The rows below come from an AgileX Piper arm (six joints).
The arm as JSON. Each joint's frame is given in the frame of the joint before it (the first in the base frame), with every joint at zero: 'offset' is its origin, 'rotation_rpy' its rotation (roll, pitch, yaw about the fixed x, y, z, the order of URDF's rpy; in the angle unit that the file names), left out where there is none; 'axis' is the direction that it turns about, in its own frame. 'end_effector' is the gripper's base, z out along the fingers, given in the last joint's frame.
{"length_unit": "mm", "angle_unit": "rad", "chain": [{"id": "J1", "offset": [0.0, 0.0, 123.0], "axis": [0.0, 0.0, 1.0]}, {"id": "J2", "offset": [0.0, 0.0, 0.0], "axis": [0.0, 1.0, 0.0]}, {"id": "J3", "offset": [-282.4, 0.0, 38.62], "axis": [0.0, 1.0, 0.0]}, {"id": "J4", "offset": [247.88, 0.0, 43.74], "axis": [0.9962, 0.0, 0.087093]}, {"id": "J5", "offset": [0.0, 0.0, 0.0], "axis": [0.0, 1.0, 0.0]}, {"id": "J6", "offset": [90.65, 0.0, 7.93], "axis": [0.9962, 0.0, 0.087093]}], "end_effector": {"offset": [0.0, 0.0, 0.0], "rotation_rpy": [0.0, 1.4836, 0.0]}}
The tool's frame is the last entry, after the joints.
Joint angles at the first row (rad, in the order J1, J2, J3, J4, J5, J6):
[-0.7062, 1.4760, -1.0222, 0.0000, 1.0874, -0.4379]
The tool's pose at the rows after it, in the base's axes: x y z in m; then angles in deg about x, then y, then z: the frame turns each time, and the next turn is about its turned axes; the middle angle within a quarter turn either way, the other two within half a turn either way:
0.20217 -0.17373 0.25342 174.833 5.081 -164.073
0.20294 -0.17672 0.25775 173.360 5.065 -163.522
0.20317 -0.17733 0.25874 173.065 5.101 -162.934
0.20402 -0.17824 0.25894 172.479 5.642 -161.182
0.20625 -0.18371 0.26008 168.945 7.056 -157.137
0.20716 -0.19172 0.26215 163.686 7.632 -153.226
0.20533 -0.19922 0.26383 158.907 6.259 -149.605
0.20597 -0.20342 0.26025 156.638 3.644 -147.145
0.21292 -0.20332 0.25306 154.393 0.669 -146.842
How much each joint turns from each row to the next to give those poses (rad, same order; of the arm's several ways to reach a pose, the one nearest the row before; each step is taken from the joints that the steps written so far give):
[0.0000, 0.0000, -0.0216, -0.0121, 0.0125, 0.0105]
[0.0000, 0.0000, -0.0168, -0.0219, 0.0005, 0.0169]
[0.0000, 0.0000, -0.0038, -0.0039, 0.0000, 0.0115]
[0.0000, 0.0000, 0.0000, -0.0020, -0.0137, 0.0305]
[0.0000, 0.0000, 0.0000, -0.0361, -0.0582, 0.0815]
[0.0000, 0.0000, 0.0000, -0.0775, -0.0645, 0.0987]
[0.0000, 0.0019, 0.0000, -0.1000, -0.0314, 0.1118]
[0.0097, 0.0184, -0.0006, -0.0793, 0.0023, 0.0997]
[0.0378, 0.0321, 0.0000, -0.0928, 0.0099, 0.1026]

